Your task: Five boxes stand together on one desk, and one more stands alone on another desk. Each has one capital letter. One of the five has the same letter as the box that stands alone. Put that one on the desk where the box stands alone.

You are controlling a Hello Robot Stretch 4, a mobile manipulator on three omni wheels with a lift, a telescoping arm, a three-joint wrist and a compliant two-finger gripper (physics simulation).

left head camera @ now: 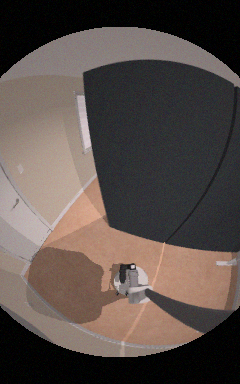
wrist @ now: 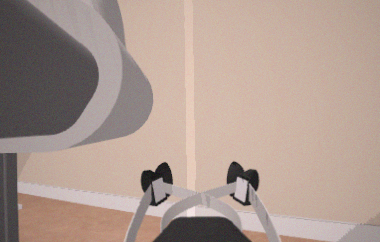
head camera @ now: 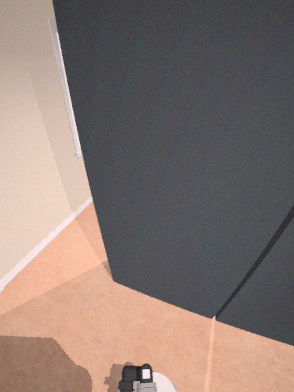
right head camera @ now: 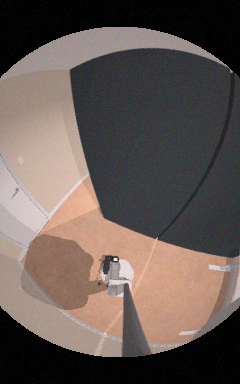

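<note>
My gripper is open in the wrist view, with nothing between its two dark fingertips. A tan wall and a strip of floor show beyond it. No lettered box shows in any view. White foot bars, which look like a desk's, show at the right edge: one foot bar in the left head view, and an upper foot bar and a lower foot bar in the right head view. No desk top can be made out clearly. The desk where one box stands alone does not show.
A tall dark partition fills much of the head views, its near left corner standing on the orange floor. Left of it are a tan wall and a white-framed window. A door is at far left.
</note>
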